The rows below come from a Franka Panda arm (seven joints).
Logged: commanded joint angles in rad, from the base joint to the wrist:
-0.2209, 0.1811, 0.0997, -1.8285, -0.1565, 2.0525, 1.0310
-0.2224, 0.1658, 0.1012, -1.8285, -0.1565, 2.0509, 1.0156
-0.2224, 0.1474, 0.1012, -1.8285, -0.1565, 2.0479, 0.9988
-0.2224, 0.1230, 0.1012, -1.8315, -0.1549, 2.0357, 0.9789
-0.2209, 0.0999, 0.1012, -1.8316, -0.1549, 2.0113, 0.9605
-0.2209, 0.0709, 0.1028, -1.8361, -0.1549, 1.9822, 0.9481
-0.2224, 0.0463, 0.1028, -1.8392, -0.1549, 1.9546, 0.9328
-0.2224, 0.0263, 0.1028, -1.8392, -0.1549, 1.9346, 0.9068
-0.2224, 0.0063, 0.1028, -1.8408, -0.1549, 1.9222, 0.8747
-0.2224, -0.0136, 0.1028, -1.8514, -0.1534, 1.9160, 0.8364
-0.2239, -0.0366, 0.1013, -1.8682, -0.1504, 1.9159, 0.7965
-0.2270, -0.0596, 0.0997, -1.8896, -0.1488, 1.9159, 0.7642
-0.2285, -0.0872, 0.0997, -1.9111, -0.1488, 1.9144, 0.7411
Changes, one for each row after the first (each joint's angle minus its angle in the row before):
-0.0015, -0.0153, 0.0015, 0.0000, 0.0000, -0.0016, -0.0154
0.0000, -0.0184, 0.0000, 0.0000, 0.0000, -0.0030, -0.0168
0.0000, -0.0244, 0.0000, -0.0030, 0.0016, -0.0122, -0.0199
0.0015, -0.0231, 0.0000, -0.0001, 0.0000, -0.0244, -0.0184
0.0000, -0.0290, 0.0016, -0.0045, 0.0000, -0.0291, -0.0124
-0.0015, -0.0246, 0.0000, -0.0031, 0.0000, -0.0276, -0.0153
0.0000, -0.0200, 0.0000, 0.0000, 0.0000, -0.0200, -0.0260
0.0000, -0.0200, 0.0000, -0.0016, 0.0000, -0.0124, -0.0321
0.0000, -0.0199, 0.0000, -0.0106, 0.0015, -0.0062, -0.0383
-0.0015, -0.0230, -0.0015, -0.0168, 0.0030, -0.0001, -0.0399
-0.0031, -0.0230, -0.0016, -0.0214, 0.0016, 0.0000, -0.0323
-0.0015, -0.0276, 0.0000, -0.0215, 0.0000, -0.0015, -0.0231

